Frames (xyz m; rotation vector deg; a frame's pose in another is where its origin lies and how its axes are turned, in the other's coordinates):
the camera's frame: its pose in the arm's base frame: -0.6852 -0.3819 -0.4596 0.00 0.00 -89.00
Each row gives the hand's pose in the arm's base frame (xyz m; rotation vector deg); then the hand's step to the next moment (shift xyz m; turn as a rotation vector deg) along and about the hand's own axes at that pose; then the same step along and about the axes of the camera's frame.
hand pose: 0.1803 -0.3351 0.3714 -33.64 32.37 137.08
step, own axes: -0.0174 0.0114 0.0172 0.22 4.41 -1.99
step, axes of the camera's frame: 0.0072 0.0004 0.0260 4.09 -2.51 -0.62
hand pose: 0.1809 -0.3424 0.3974 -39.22 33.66 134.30
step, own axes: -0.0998 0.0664 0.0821 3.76 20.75 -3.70
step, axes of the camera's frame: 0.0448 -0.0042 0.1381 14.87 -15.40 -0.23
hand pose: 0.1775 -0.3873 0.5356 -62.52 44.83 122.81
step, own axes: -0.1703 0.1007 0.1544 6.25 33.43 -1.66
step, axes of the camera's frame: -0.0065 -0.0669 0.2418 20.75 -26.95 1.57
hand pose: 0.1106 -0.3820 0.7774 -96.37 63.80 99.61
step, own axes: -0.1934 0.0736 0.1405 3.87 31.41 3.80
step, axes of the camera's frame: -0.1125 -0.1132 0.1926 14.73 -28.11 2.98
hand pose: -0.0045 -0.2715 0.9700 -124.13 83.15 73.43
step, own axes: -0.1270 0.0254 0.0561 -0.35 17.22 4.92
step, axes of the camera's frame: -0.1033 -0.0651 0.0708 4.75 -17.17 1.85
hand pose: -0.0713 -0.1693 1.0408 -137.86 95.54 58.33
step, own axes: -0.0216 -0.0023 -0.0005 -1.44 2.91 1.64
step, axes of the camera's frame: -0.0185 -0.0019 0.0112 -0.65 -3.55 0.41
